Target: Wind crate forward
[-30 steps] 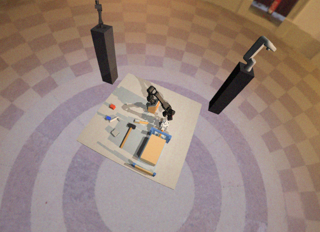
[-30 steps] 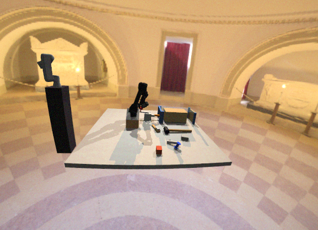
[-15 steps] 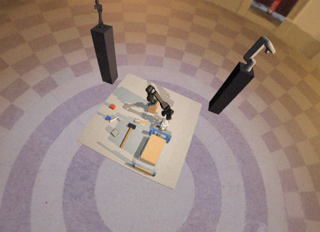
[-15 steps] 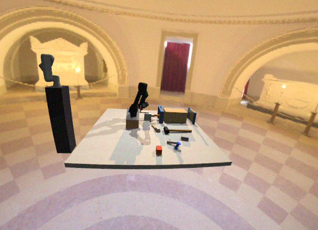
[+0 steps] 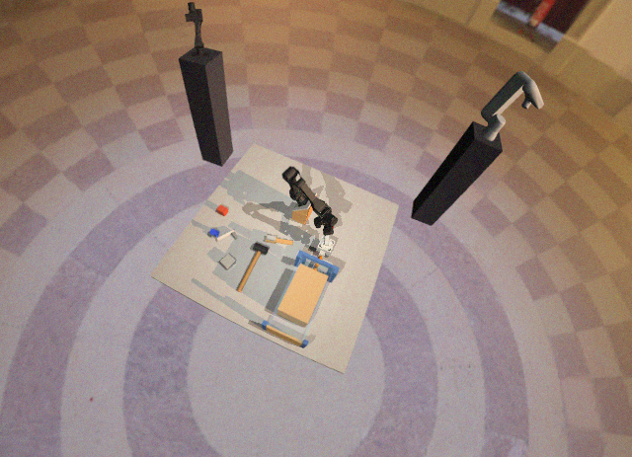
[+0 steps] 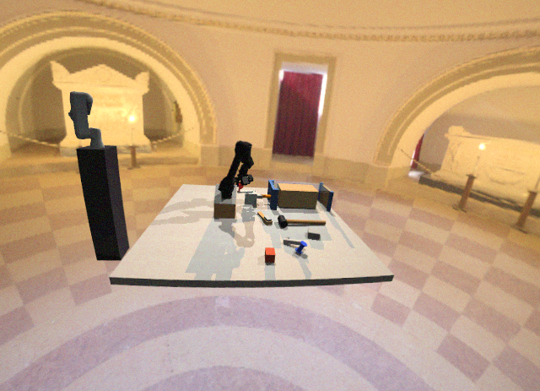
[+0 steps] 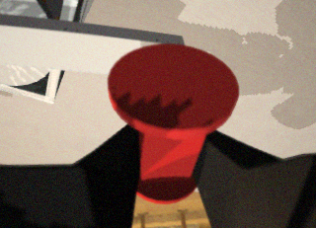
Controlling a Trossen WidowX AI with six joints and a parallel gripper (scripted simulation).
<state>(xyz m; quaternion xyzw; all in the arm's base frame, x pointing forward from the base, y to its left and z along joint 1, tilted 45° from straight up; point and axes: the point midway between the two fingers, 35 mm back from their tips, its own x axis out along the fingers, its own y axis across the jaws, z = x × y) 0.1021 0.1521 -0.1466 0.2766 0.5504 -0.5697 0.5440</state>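
The red-knobbed handle is 4 cm ahead of my gripper tip, 3 cm below it and 1 cm to the right of it. Round my gripper tip: winch (10 cm below, 9 cm ahead); red knob (2 cm to the right, 1 cm ahead); frame (26 cm ahead, 3 cm below).
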